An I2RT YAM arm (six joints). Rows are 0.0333 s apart.
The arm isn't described. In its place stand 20 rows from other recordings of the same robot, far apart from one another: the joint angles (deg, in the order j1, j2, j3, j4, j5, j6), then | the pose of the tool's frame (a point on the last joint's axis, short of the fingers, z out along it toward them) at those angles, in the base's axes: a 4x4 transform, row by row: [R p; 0 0 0 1], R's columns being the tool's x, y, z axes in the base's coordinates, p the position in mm.
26.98 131.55 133.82 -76.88 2.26 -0.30 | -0.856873 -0.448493 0.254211 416.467; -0.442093 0.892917 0.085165 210.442; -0.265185 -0.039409 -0.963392 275.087; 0 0 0 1
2.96 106.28 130.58 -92.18 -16.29 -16.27 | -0.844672 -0.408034 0.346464 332.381; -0.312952 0.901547 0.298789 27.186; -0.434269 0.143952 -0.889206 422.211; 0 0 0 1
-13.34 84.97 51.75 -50.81 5.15 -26.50 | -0.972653 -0.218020 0.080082 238.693; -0.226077 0.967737 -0.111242 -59.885; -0.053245 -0.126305 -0.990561 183.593; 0 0 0 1
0.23 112.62 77.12 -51.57 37.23 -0.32 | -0.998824 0.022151 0.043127 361.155; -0.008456 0.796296 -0.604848 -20.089; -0.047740 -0.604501 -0.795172 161.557; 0 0 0 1
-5.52 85.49 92.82 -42.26 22.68 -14.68 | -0.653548 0.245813 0.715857 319.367; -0.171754 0.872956 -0.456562 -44.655; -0.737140 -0.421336 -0.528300 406.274; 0 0 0 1
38.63 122.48 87.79 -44.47 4.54 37.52 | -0.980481 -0.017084 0.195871 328.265; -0.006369 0.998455 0.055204 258.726; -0.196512 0.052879 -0.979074 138.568; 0 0 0 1
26.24 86.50 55.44 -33.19 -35.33 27.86 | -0.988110 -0.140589 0.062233 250.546; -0.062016 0.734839 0.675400 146.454; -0.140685 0.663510 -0.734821 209.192; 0 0 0 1
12.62 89.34 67.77 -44.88 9.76 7.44 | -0.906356 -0.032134 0.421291 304.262; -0.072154 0.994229 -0.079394 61.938; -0.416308 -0.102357 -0.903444 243.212; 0 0 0 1
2.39 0.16 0.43 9.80 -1.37 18.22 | 0.145551 -0.116562 0.982460 108.485; 0.318924 0.945553 0.064935 5.380; -0.936537 0.303879 0.174801 194.554; 0 0 0 1
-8.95 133.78 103.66 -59.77 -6.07 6.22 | -0.965268 0.260617 0.018337 440.066; 0.261087 0.959679 0.104159 -65.495; 0.009548 0.105329 -0.994392 123.664; 0 0 0 1
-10.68 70.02 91.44 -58.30 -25.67 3.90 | -0.600178 -0.132955 0.788739 219.848; 0.175571 0.940142 0.292075 -25.768; -0.780360 0.313776 -0.540910 443.275; 0 0 0 1
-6.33 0.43 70.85 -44.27 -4.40 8.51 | 0.439352 -0.023795 0.898000 -119.099; 0.099713 0.994763 -0.022426 15.960; -0.892764 0.099396 0.439424 414.678; 0 0 0 1
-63.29 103.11 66.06 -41.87 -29.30 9.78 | -0.309539 0.800961 0.512491 164.679; 0.944756 0.320158 0.070255 -288.525; -0.107807 0.505925 -0.855814 167.805; 0 0 0 1
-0.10 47.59 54.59 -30.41 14.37 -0.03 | -0.397428 0.229236 0.888539 177.351; 0.000186 0.968314 -0.249734 -9.145; -0.917634 -0.099085 -0.384878 354.731; 0 0 0 1
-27.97 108.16 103.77 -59.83 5.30 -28.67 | -0.938859 0.059328 0.339151 350.636; -0.042323 0.957685 -0.284689 -189.924; -0.341690 -0.281637 -0.896621 306.868; 0 0 0 1
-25.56 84.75 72.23 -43.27 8.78 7.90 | -0.669721 0.601579 0.435403 276.784; 0.470872 0.797384 -0.377436 -138.399; -0.574242 -0.047758 -0.817292 291.564; 0 0 0 1
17.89 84.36 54.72 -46.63 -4.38 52.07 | -0.823459 0.530293 0.201751 249.122; 0.560606 0.815222 0.145376 83.274; -0.087379 0.232814 -0.968588 200.841; 0 0 0 1
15.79 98.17 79.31 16.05 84.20 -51.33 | -0.754558 0.543445 0.367845 381.323; -0.295371 0.219297 -0.929874 71.026; -0.586003 -0.810294 -0.004954 348.599; 0 0 0 1
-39.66 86.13 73.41 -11.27 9.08 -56.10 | -0.789805 0.153622 0.593808 269.019; -0.409866 0.588053 -0.697283 -230.325; -0.456309 -0.794100 -0.401482 337.102; 0 0 0 1
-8.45 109.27 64.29 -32.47 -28.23 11.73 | -0.939695 0.223510 0.258875 344.455; 0.320685 0.838919 0.439745 -34.148; -0.118888 0.496244 -0.860005 129.123; 0 0 0 1
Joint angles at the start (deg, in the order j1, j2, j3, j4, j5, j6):
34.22, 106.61, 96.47, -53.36, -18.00, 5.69
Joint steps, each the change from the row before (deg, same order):
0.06, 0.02, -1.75, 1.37, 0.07, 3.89
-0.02, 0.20, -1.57, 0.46, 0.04, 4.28
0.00, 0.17, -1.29, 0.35, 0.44, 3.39
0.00, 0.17, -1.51, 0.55, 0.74, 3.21
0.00, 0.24, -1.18, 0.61, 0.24, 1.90
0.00, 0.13, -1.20, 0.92, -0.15, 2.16
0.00, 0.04, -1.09, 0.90, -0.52, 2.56
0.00, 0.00, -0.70, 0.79, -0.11, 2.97
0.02, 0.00, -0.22, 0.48, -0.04, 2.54
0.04, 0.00, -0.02, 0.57, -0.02, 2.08
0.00, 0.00, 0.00, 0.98, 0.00, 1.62
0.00, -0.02, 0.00, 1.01, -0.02, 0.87
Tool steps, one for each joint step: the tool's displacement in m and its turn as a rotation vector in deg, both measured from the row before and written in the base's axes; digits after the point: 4 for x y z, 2 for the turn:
-0.0004, 0.0002, -0.0082, 0.40, 2.21, -3.29
-0.0009, -0.0008, -0.0091, -0.06, 3.13, -3.71
-0.0008, -0.0009, -0.0076, -0.44, 2.29, -3.13
-0.0009, -0.0012, -0.0086, -0.73, 2.01, -3.11
-0.0005, -0.0005, -0.0072, -0.38, 1.38, -1.78
-0.0006, -0.0003, -0.0063, 0.17, 1.35, -1.87
-0.0008, -0.0002, -0.0051, 0.59, 1.58, -2.10
-0.0002, -0.0001, -0.0030, 0.49, 1.29, -2.61
0.0002, 0.0003, -0.0008, 0.48, 0.93, -2.22
0.0006, 0.0008, 0.0003, 0.58, 0.48, -1.80
0.0014, 0.0010, 0.0007, 0.77, -0.08, -1.43
0.0014, 0.0010, 0.0009, 0.72, -0.44, -0.75

